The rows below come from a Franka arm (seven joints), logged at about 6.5 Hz.
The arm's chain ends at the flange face. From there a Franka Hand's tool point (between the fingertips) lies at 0.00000 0.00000 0.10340 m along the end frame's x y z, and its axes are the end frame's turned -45 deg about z.
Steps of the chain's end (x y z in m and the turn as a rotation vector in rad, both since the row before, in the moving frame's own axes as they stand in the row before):
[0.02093 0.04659 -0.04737 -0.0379 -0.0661 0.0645]
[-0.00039 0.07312 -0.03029 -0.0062 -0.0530 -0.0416]
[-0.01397 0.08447 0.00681 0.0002 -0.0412 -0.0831]
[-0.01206 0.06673 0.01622 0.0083 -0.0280 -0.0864]
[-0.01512 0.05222 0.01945 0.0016 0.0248 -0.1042]
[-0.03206 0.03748 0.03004 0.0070 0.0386 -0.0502]
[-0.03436 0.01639 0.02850 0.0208 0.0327 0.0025]
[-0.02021 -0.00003 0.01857 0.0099 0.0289 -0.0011]
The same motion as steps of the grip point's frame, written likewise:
[-0.02567 0.04544 -0.04767 0.0199 -0.0735 0.0645]
[-0.05638 0.04810 -0.03044 0.0331 -0.0419 -0.0416]
[-0.07273 0.04695 0.00672 0.0293 -0.0290 -0.0831]
[-0.05727 0.03607 0.01618 0.0257 -0.0139 -0.0864]
[-0.04560 0.02783 0.01942 -0.0164 0.0187 -0.1042]
[-0.04578 0.00606 0.02996 -0.0223 0.0322 -0.0502]
[-0.03198 -0.01183 0.02842 -0.0084 0.0378 0.0025]
[-0.01143 -0.01292 0.01852 -0.0134 0.0274 -0.0011]

